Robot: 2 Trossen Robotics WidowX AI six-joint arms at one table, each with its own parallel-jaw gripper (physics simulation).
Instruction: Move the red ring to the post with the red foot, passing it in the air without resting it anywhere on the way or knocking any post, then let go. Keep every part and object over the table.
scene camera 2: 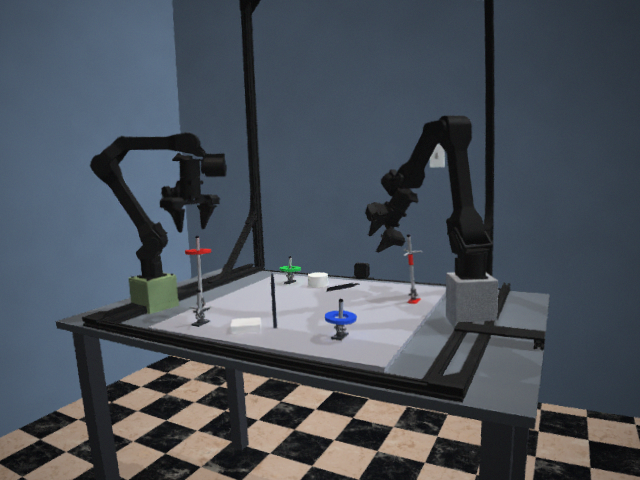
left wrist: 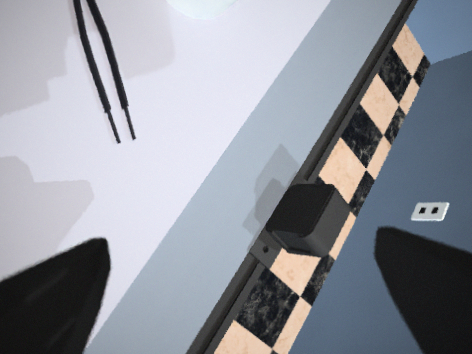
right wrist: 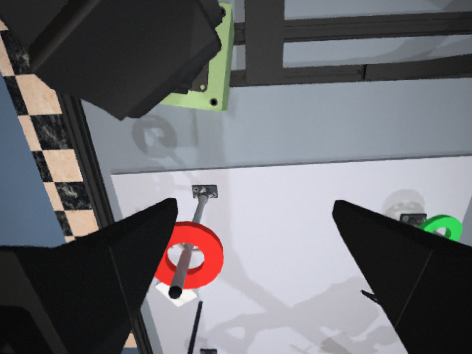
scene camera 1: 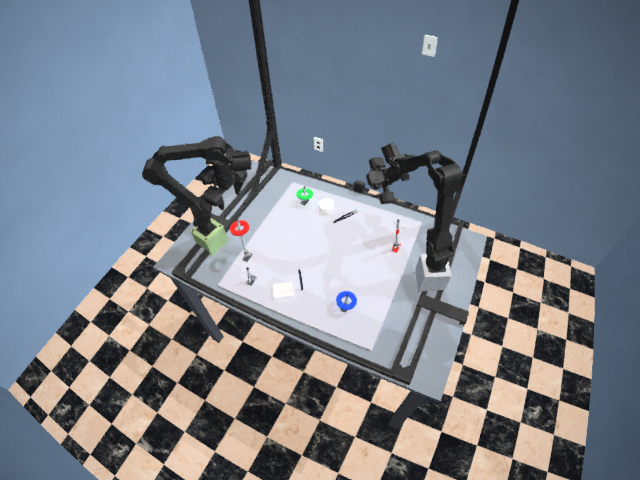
Observation:
I see my left gripper, my right gripper, a red ring and a tall grey post.
My left gripper also shows in the left wrist view and in scene camera 1. My right gripper is seen too in the right wrist view and in scene camera 1.

